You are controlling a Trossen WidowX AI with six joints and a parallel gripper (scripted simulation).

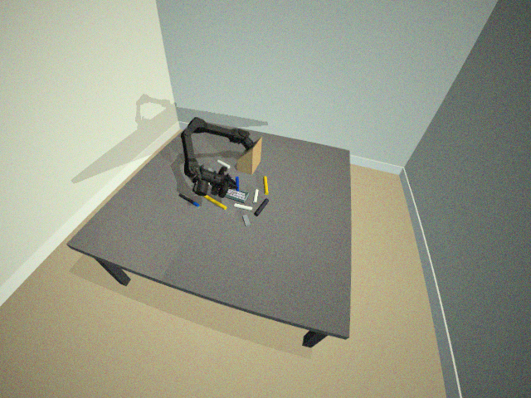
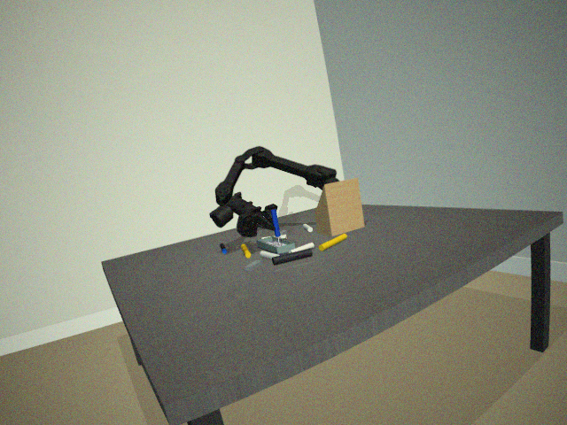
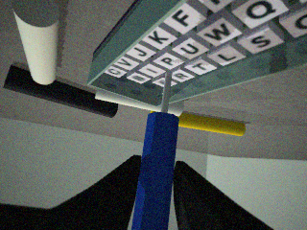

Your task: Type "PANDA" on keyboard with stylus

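My gripper tip is 10 mm above the blue stylus. From my gripper tip the other things lie so: stylus tip 50 mm below; grey block 150 mm ahead, 100 mm to the left, 70 mm below; black cylinder 150 mm to the left, 70 mm below, 40 mm ahead.
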